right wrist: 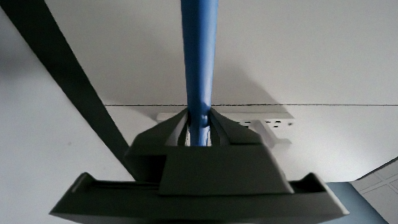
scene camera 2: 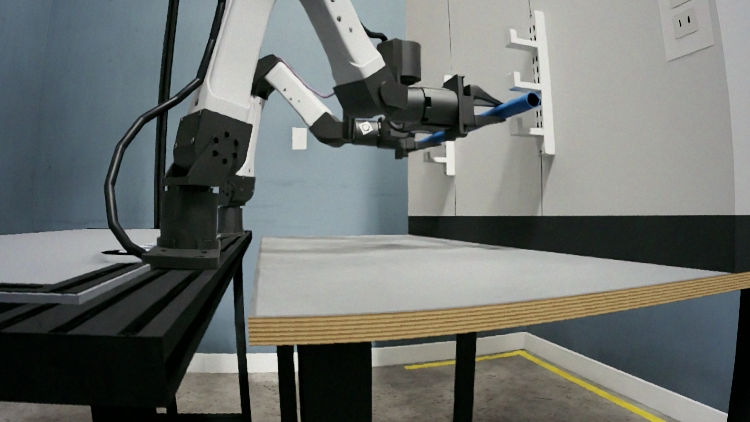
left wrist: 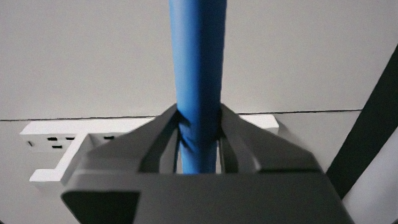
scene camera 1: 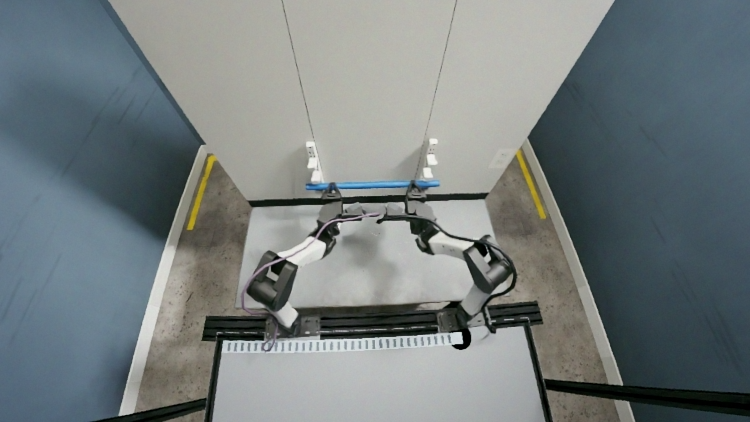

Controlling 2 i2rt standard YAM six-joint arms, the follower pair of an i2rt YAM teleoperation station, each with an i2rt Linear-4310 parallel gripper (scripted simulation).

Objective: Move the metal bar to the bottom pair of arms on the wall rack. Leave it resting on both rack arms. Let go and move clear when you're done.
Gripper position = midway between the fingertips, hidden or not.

Note:
In view: the left gripper [left wrist: 198, 111], the right gripper [scene camera 2: 504, 113], a blue metal bar [scene camera 2: 531, 100], a rack upright [right wrist: 263, 123], a rack upright [left wrist: 76, 137], a wall [right wrist: 259, 59] and a black base strip [scene camera 1: 300, 201].
The blue metal bar shows as well in scene camera 1 [scene camera 1: 384, 184]. The right gripper is seen too in the right wrist view [right wrist: 199, 111].

